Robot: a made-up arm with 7 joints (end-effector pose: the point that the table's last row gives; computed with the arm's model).
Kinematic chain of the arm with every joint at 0, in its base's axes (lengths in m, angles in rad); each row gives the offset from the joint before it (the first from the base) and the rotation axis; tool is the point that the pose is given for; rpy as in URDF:
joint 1: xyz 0 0 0.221 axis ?
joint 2: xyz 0 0 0 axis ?
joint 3: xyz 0 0 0.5 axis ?
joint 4: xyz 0.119 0 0 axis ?
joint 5: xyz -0.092 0 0.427 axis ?
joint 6: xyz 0 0 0 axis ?
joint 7: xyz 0.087 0 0 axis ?
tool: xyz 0 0 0 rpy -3.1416 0 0
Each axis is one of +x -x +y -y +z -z.
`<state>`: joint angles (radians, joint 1 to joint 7).
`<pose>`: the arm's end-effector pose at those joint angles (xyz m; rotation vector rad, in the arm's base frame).
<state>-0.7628 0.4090 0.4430 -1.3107 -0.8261 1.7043 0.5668</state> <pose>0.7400 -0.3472 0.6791 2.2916 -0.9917 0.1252</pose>
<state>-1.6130 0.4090 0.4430 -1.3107 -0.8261 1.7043 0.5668</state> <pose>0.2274 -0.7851 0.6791 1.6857 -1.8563 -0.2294</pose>
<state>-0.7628 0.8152 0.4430 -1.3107 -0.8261 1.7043 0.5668</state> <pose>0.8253 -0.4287 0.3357 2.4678 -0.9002 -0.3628</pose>
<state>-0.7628 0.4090 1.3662 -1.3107 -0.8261 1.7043 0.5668</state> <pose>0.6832 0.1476 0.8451 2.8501 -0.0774 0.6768</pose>
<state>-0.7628 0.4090 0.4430 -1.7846 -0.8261 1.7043 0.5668</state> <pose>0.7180 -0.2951 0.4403 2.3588 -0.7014 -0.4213</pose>
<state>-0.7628 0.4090 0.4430 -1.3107 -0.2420 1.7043 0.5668</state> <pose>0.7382 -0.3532 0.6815 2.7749 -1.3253 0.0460</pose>
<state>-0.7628 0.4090 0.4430 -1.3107 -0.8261 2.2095 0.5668</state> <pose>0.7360 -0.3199 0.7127 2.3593 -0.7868 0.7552</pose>
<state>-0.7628 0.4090 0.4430 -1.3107 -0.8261 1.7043 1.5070</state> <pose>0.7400 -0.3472 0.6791 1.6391 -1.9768 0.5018</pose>
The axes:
joint 1: +z
joint 2: +y
joint 3: +z
joint 4: -y
joint 5: +z
joint 6: -y
joint 7: -z

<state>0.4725 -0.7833 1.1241 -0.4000 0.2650 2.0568 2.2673</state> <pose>-0.6565 -0.1439 1.0064 -1.3360 -0.2548 0.3416</pose>
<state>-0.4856 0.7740 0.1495 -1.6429 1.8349 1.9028 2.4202</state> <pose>0.7684 -0.3295 0.1723 0.9168 1.7181 1.8922</pose>
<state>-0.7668 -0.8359 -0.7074 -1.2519 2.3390 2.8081 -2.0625</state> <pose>-0.4562 -0.1107 0.9505 0.0235 -0.4942 2.2395</pose>
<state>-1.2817 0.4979 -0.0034 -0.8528 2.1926 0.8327 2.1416</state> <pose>0.2711 -0.7493 0.8337 -0.7735 1.1183 0.9798</pose>
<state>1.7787 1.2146 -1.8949 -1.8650 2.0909 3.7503 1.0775</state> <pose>0.3707 0.4269 0.5793 -0.0962 1.1962 -1.4781</pose>
